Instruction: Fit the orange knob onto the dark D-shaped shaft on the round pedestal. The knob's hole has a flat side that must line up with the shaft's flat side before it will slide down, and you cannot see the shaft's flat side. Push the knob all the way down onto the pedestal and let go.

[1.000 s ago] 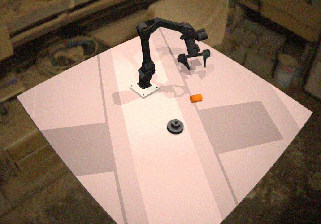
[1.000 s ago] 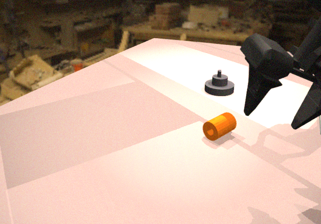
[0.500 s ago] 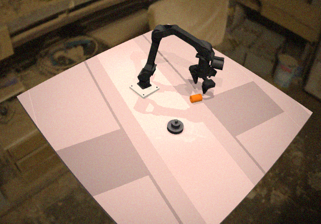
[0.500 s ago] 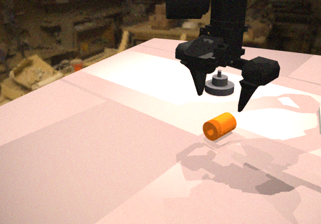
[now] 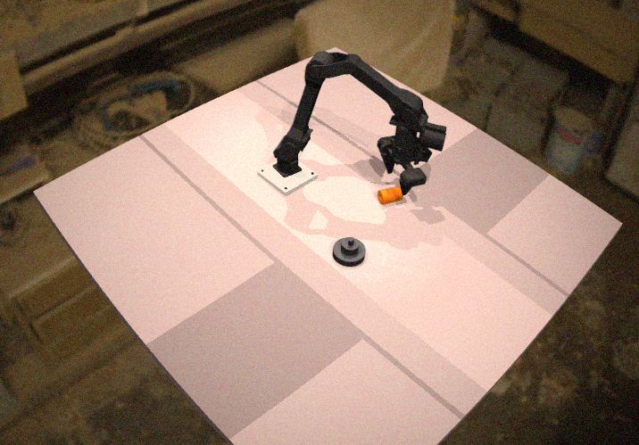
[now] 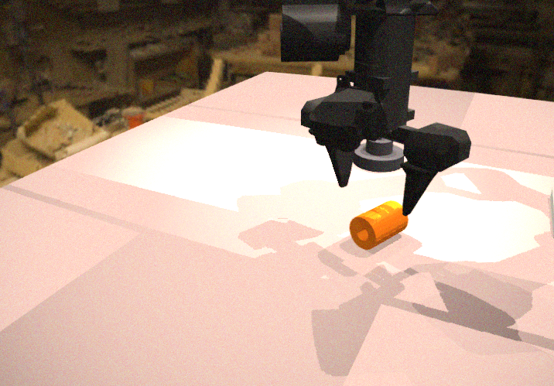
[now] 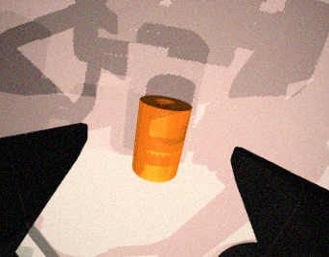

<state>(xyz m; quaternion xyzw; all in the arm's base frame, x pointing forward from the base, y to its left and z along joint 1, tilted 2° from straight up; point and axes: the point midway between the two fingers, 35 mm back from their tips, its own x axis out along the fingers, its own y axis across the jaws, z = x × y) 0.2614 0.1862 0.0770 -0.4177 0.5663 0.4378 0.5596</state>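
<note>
The orange knob is 4 cm below my gripper tip and 1 cm to the right of it. The rest, counted from my gripper tip: pedestal 23 cm to the right, 9 cm ahead, 3 cm below.
</note>
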